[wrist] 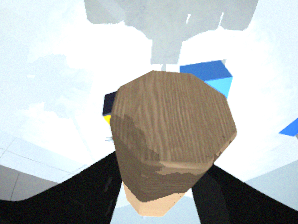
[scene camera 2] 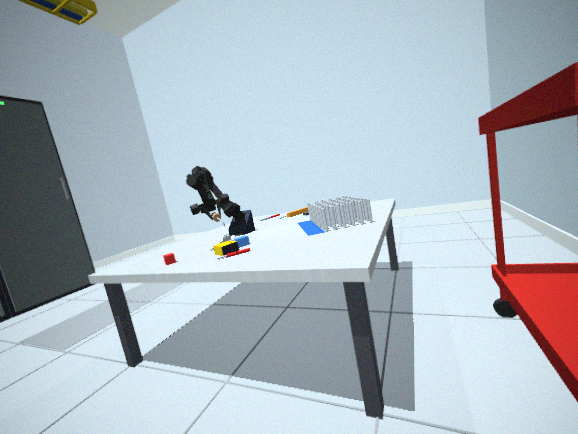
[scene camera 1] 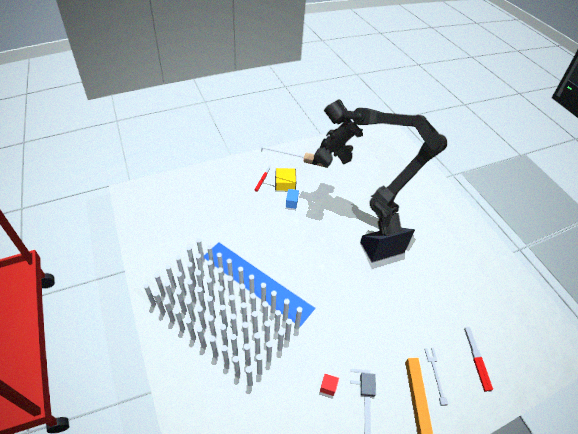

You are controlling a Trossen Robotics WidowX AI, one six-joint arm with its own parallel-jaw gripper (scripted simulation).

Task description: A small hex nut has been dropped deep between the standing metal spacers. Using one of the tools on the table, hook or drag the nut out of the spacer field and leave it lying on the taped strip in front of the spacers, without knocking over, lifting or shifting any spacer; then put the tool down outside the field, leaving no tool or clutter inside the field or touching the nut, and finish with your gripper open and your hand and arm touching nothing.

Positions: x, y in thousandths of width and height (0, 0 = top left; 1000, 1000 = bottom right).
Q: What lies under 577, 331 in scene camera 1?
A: The gripper.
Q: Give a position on a blue block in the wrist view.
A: At 720, 328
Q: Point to a blue taped strip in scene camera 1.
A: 449, 639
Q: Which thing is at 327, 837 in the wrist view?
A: The gripper.
